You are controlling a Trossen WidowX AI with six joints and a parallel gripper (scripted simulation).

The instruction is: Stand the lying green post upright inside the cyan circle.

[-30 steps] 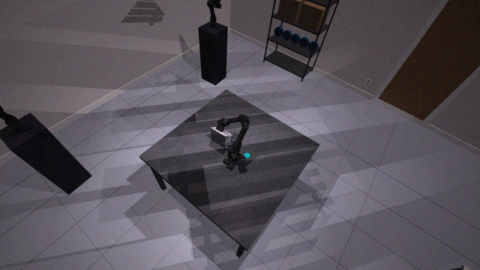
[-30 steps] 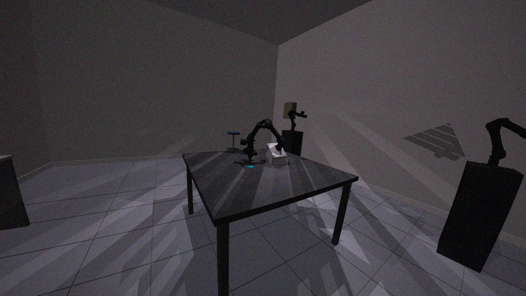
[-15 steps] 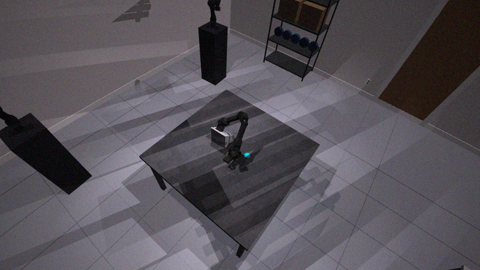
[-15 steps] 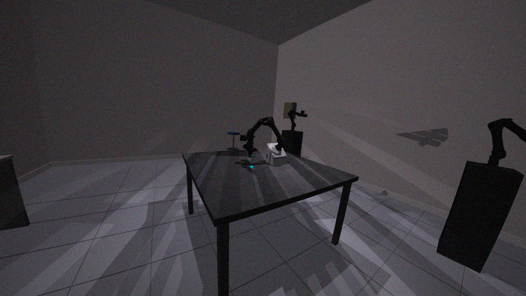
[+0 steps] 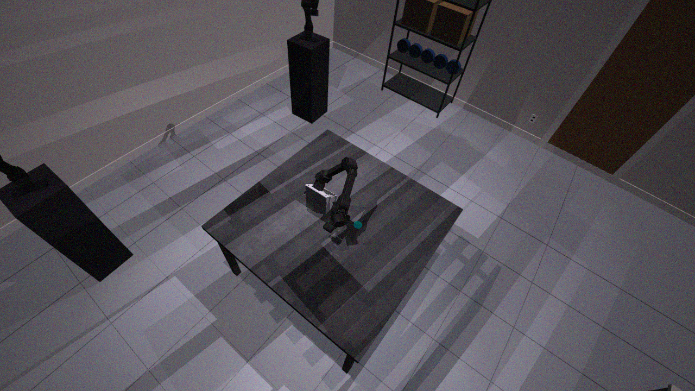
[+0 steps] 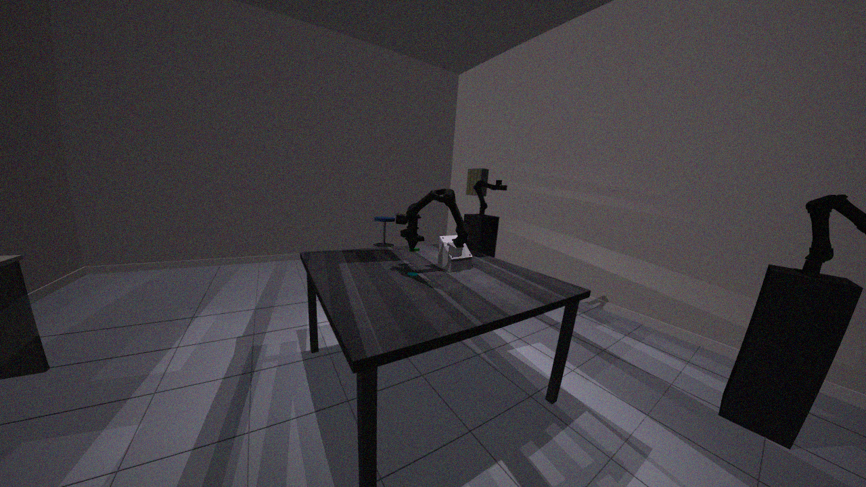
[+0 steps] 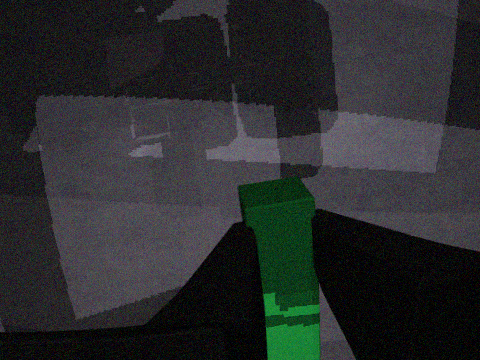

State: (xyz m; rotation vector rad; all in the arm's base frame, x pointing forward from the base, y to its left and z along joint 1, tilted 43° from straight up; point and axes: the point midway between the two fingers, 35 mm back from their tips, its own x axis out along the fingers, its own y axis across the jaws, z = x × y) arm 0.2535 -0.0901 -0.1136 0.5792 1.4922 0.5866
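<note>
Right now my gripper tip is 8 cm short of the cyan circle, 16 cm to the right of it and 10 cm above it. The rest, counted from my gripper tip: green post (2 cm behind).
</note>
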